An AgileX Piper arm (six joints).
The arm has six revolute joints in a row. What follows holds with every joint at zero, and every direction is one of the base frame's.
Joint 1 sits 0.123 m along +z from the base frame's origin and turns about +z.
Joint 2 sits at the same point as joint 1 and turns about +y.
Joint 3 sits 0.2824 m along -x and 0.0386 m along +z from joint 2 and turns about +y.
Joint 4 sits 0.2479 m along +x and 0.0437 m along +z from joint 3 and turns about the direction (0.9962, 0, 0.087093).
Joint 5 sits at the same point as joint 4 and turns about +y.
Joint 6 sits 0.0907 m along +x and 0.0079 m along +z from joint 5 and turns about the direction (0.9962, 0, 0.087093).
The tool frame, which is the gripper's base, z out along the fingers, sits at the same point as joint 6; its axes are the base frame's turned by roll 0, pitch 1.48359 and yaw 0 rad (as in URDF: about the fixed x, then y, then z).
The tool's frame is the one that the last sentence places.
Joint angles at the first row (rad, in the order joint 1, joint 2, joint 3, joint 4, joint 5, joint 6):
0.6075, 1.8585, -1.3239, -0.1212, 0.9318, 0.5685
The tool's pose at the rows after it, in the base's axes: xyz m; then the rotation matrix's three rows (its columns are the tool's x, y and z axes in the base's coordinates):
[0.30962, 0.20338, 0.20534], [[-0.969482, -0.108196, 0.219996], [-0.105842, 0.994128, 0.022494], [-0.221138, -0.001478, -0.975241]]
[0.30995, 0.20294, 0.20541], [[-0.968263, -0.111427, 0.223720], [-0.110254, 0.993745, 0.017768], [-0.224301, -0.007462, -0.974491]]
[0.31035, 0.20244, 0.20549], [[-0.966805, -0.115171, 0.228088], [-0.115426, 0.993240, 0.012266], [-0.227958, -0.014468, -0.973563]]
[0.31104, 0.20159, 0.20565], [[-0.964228, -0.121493, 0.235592], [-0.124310, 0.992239, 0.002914], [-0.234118, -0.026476, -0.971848]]
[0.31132, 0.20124, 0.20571], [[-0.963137, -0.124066, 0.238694], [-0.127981, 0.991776, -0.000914], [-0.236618, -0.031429, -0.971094]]
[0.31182, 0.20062, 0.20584], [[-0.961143, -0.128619, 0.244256], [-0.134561, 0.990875, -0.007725], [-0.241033, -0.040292, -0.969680]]
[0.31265, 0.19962, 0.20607], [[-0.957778, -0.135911, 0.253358], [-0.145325, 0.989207, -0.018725], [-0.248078, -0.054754, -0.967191]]
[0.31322, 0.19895, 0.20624], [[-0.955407, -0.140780, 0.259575], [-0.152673, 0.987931, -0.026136], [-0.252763, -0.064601, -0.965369]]
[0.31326, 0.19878, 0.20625], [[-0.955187, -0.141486, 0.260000], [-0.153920, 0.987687, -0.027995], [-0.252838, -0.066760, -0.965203]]
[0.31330, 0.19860, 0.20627], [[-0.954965, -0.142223, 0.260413], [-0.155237, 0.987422, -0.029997], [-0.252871, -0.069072, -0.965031]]
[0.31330, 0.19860, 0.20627], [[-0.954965, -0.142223, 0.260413], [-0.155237, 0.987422, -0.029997], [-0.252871, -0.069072, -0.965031]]
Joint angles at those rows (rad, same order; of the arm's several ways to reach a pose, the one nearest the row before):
0.6075, 1.8585, -1.3239, -0.1338, 0.9319, 0.5685
0.6075, 1.8585, -1.3239, -0.1414, 0.9319, 0.5685
0.6075, 1.8585, -1.3239, -0.1502, 0.9318, 0.5685
0.6075, 1.8585, -1.3239, -0.1653, 0.9319, 0.5685
0.6075, 1.8585, -1.3239, -0.1715, 0.9318, 0.5685
0.6075, 1.8585, -1.3239, -0.1826, 0.9318, 0.5685
0.6075, 1.8585, -1.3239, -0.2007, 0.9318, 0.5685
0.6075, 1.8585, -1.3239, -0.2129, 0.9319, 0.5685
0.6075, 1.8585, -1.3239, -0.2150, 0.9327, 0.5685
0.6075, 1.8585, -1.3239, -0.2173, 0.9338, 0.5685
0.6075, 1.8585, -1.3239, -0.2173, 0.9338, 0.5685

